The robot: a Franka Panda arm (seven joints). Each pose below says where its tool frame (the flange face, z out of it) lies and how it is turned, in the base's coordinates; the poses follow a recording.
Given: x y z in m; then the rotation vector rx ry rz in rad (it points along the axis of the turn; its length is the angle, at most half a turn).
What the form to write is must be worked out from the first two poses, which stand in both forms.
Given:
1: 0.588 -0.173 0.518 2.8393 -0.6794 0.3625
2: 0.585 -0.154 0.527 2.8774 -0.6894 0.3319
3: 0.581 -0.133 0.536 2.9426 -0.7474 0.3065
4: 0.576 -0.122 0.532 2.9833 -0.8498 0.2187
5: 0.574 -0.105 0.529 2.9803 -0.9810 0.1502
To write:
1:
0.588 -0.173 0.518
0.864 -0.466 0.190
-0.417 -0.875 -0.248
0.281 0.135 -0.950

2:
0.585 -0.154 0.527
0.869 -0.463 0.176
-0.426 -0.880 -0.209
0.252 0.107 -0.962

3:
0.581 -0.133 0.536
0.860 -0.480 0.171
-0.462 -0.876 -0.136
0.215 0.038 -0.976

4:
0.576 -0.122 0.532
0.841 -0.526 0.126
-0.522 -0.850 -0.069
0.144 -0.008 -0.990

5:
0.574 -0.105 0.529
0.800 -0.593 0.091
-0.593 -0.805 -0.030
0.091 -0.029 -0.995

